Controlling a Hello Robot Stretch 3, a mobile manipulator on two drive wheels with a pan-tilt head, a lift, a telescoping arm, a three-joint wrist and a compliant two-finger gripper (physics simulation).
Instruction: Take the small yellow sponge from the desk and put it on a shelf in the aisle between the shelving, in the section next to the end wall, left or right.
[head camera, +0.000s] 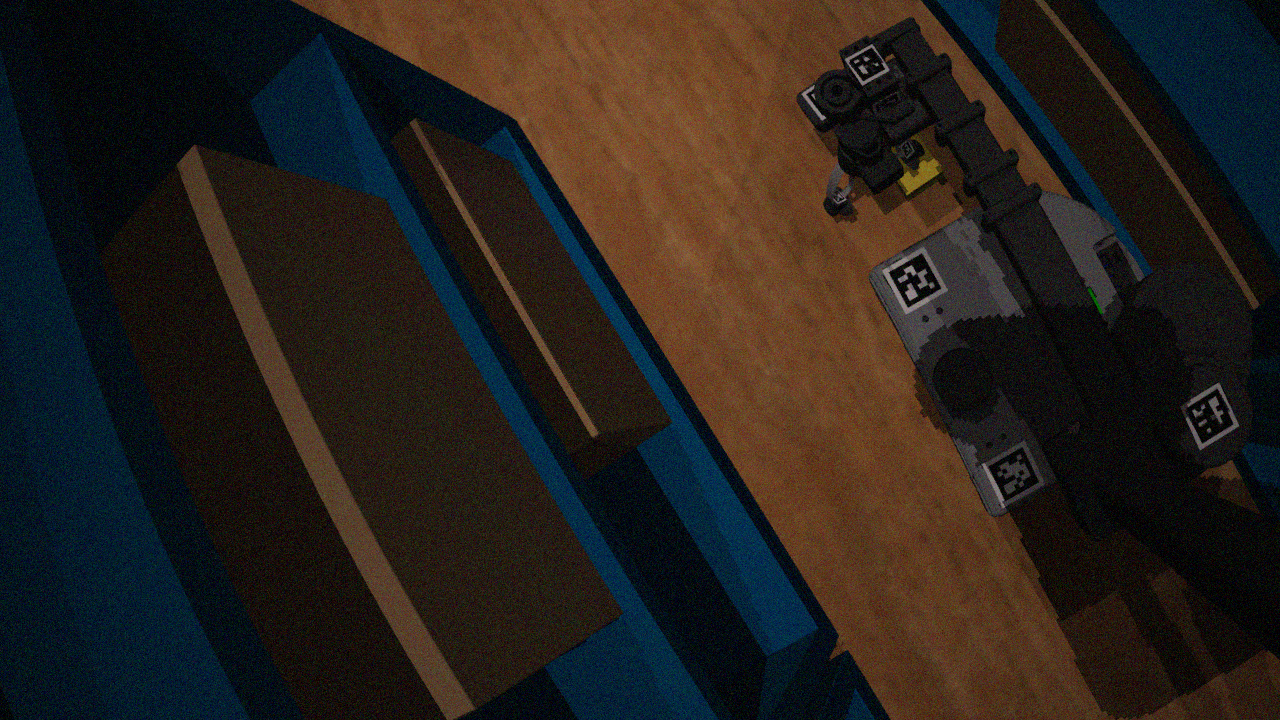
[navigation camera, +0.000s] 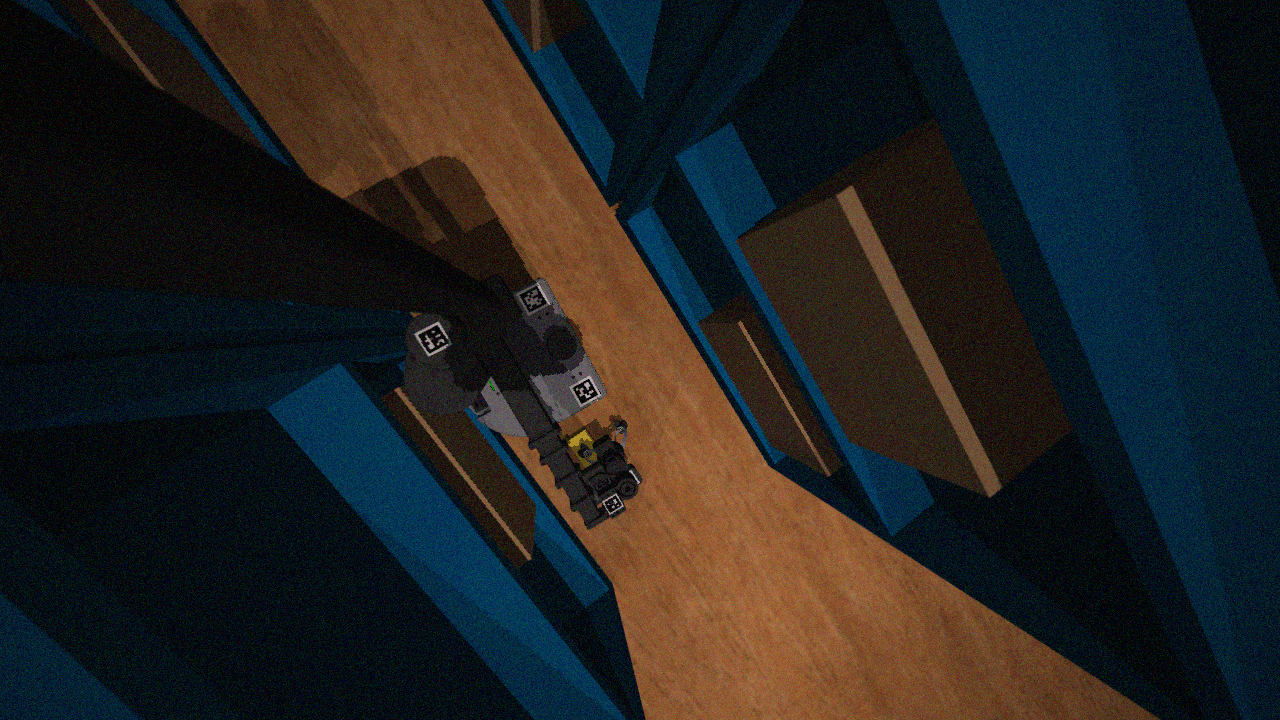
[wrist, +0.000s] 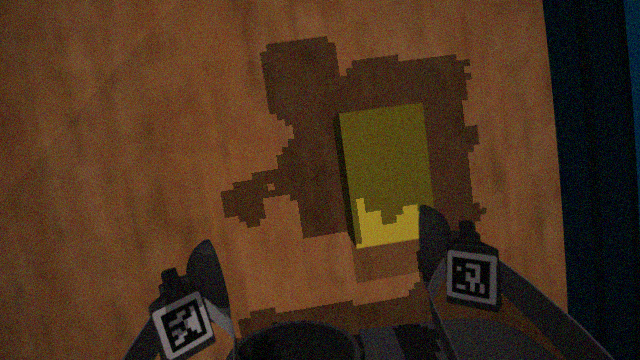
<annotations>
my gripper: head camera; navigation camera; wrist 319, 251
same spot on my gripper: (head camera: 837, 201) = (navigation camera: 621, 427)
</annotations>
